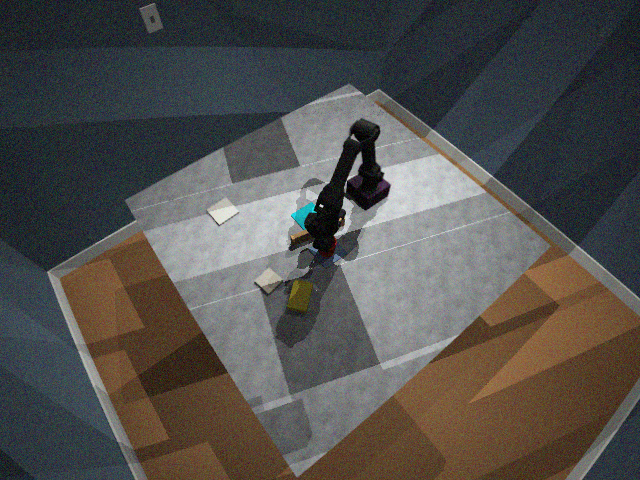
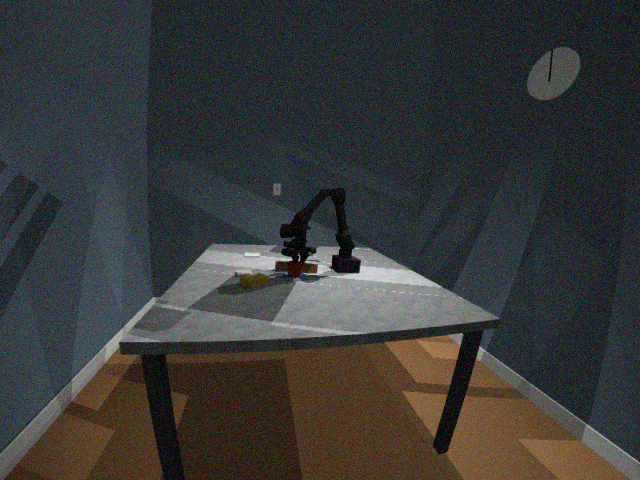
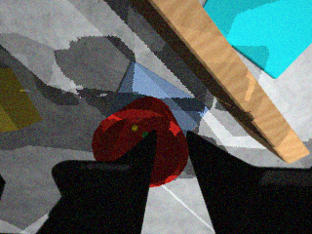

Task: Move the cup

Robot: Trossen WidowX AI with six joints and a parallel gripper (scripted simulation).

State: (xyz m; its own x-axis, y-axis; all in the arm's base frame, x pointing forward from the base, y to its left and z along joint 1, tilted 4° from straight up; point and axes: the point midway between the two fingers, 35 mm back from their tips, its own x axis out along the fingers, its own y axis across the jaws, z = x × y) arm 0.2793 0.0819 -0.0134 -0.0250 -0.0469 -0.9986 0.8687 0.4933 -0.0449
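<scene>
Now: gripper tip 20 mm short of the red cup and 10 mm to the right of it. Round my gripper tip: light blue pad (50 mm below, 20 mm to the left, 20 mm ahead); wooden bar (70 mm to the right, 30 mm below); yellow block (220 mm ahead, 110 mm to the left, 30 mm below).
</scene>
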